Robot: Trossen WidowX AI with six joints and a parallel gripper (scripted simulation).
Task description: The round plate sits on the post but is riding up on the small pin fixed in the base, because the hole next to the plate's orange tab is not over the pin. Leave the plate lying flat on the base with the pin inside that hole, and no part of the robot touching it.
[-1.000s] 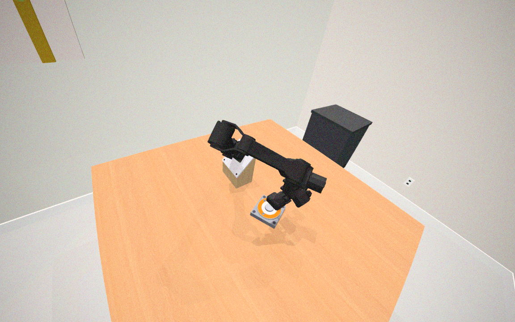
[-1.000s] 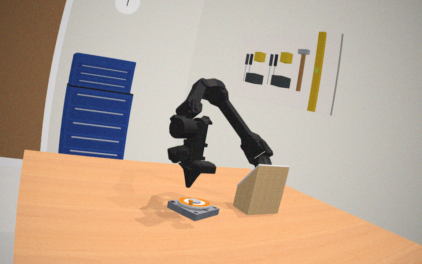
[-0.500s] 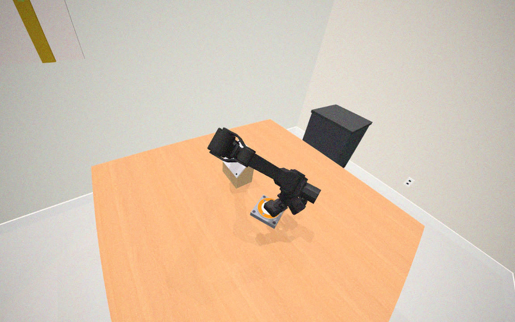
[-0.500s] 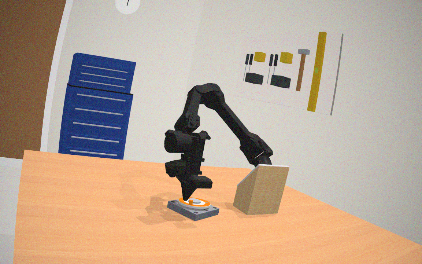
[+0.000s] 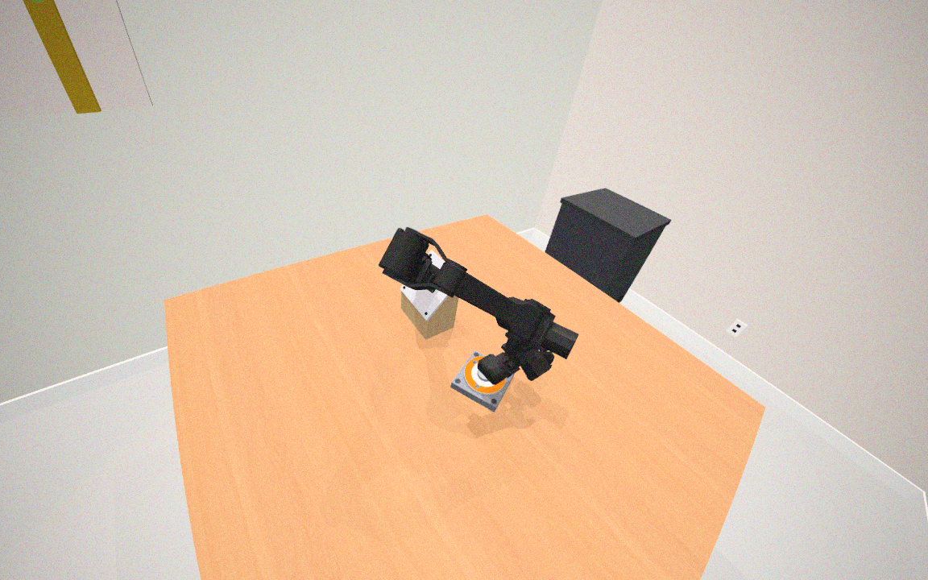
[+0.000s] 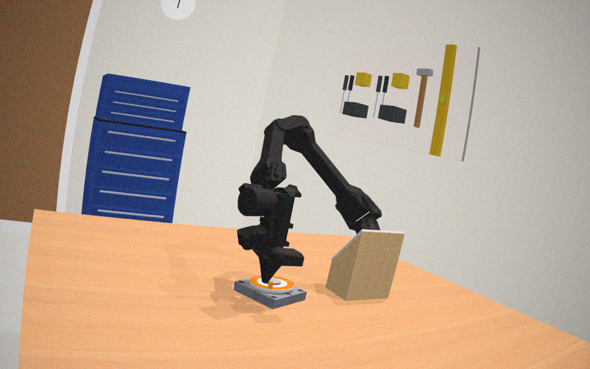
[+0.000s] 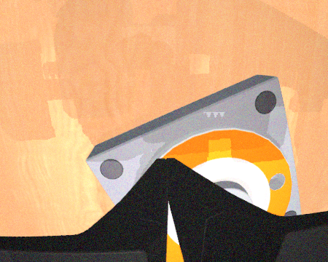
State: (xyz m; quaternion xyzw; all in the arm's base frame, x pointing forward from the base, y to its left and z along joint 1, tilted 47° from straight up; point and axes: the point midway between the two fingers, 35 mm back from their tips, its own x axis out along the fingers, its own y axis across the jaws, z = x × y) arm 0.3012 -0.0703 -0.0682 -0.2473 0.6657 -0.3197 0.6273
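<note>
Now: gripper tip 4 cm past the square grey base, 3 cm to the left of it and 2 cm above it.
</note>
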